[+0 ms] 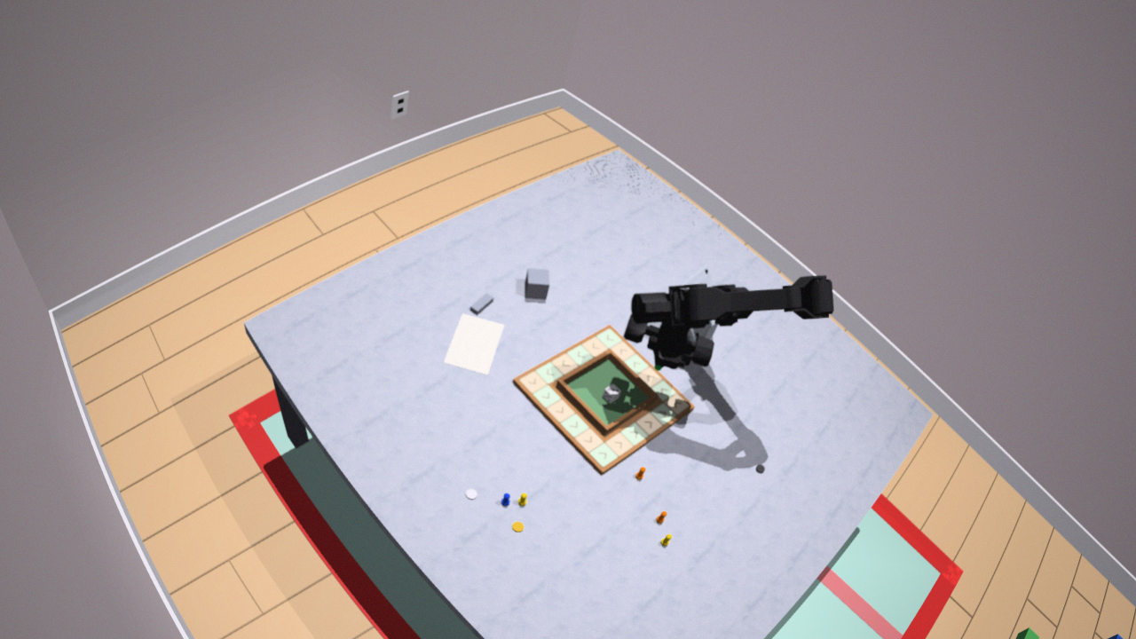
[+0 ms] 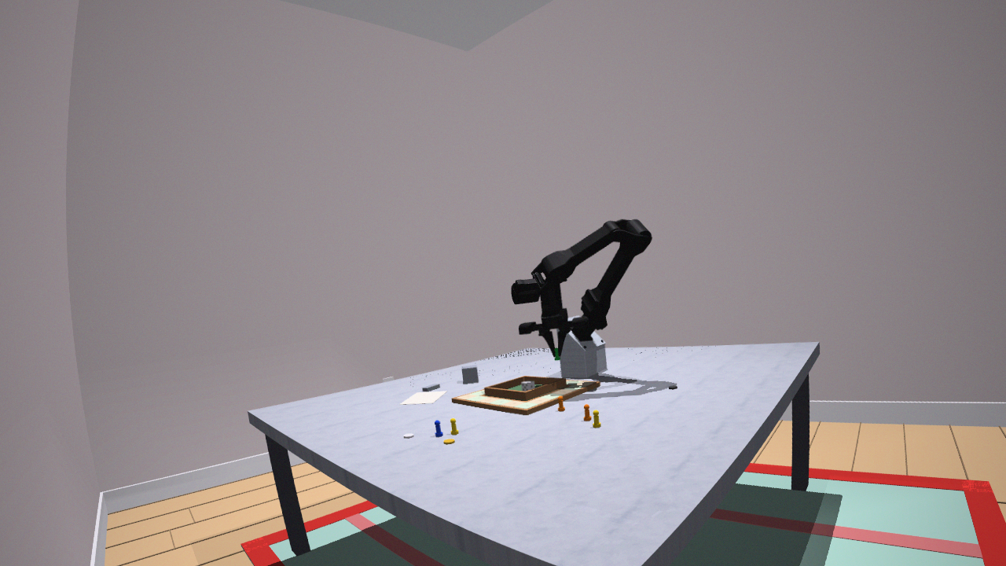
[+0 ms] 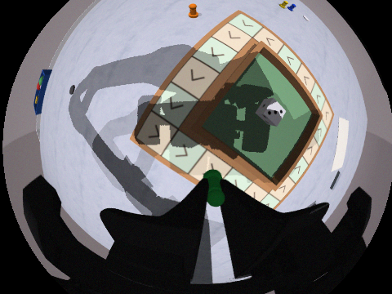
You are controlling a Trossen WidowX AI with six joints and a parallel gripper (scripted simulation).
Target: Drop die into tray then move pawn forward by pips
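The grey die lies 90 mm ahead of my gripper tip, 60 mm below it and 30 mm to the right of it. Also, from my gripper tip: dark disc (320 mm to the left, 90 mm below, 60 mm behind); green dice tray (90 mm ahead, 80 mm below, 40 mm to the right); green pawn (10 mm above).
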